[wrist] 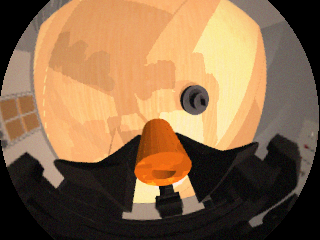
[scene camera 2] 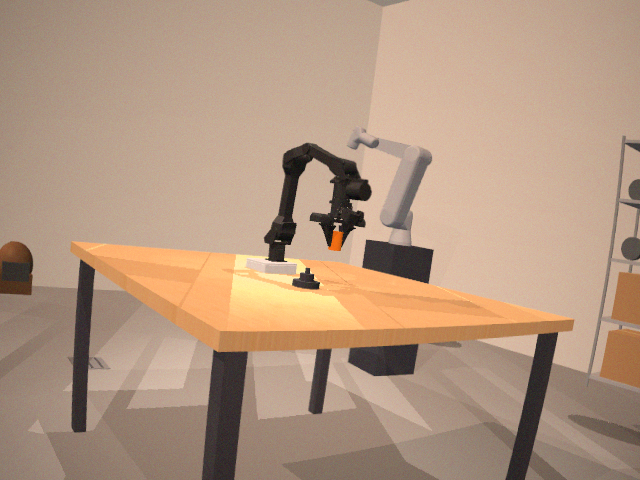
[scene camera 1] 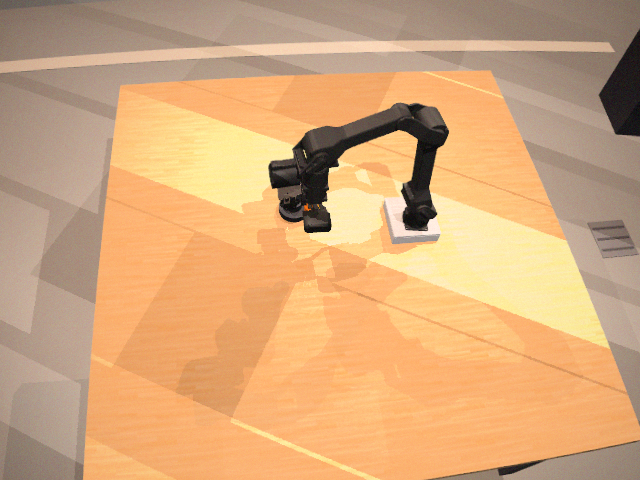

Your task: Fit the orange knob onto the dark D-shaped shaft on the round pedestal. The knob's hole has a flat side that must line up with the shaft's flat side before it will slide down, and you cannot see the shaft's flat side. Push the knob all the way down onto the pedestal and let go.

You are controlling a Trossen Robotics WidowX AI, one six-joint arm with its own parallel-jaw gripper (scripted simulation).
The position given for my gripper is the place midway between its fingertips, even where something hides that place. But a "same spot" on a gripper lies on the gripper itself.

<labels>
my gripper: wrist; scene camera 2; scene camera 1 312,217
same spot on my gripper: [wrist: 234,173] = [scene camera 2: 333,224]
</labels>
